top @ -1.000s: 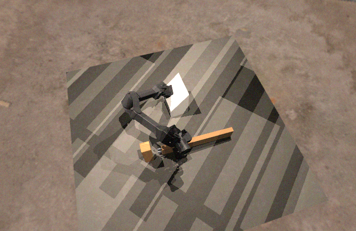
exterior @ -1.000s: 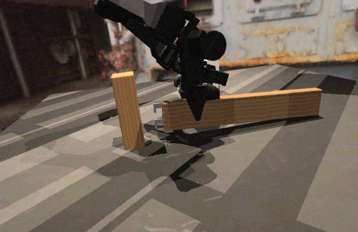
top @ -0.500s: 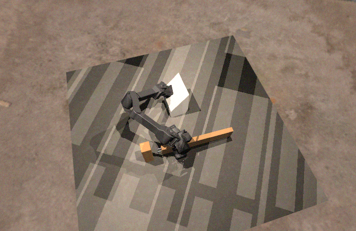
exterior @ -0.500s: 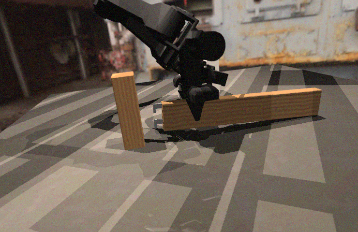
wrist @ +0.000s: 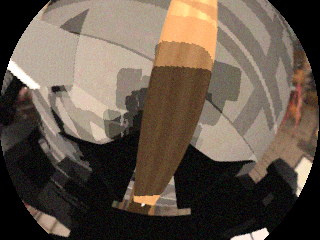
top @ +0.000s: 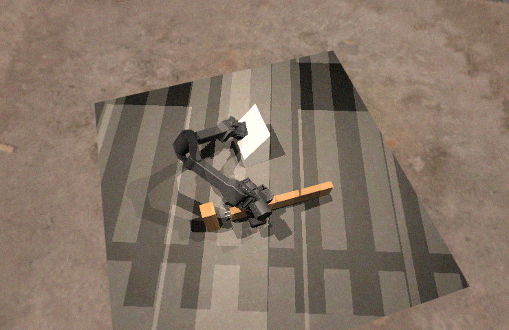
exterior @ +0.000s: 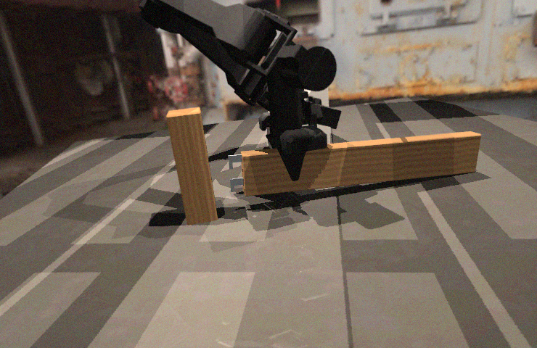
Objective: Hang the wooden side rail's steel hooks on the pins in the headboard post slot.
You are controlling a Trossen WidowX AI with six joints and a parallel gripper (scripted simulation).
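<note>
The headboard post is 10 mm ahead of my gripper tip, 160 mm to the right of it and 40 mm above it.
</note>
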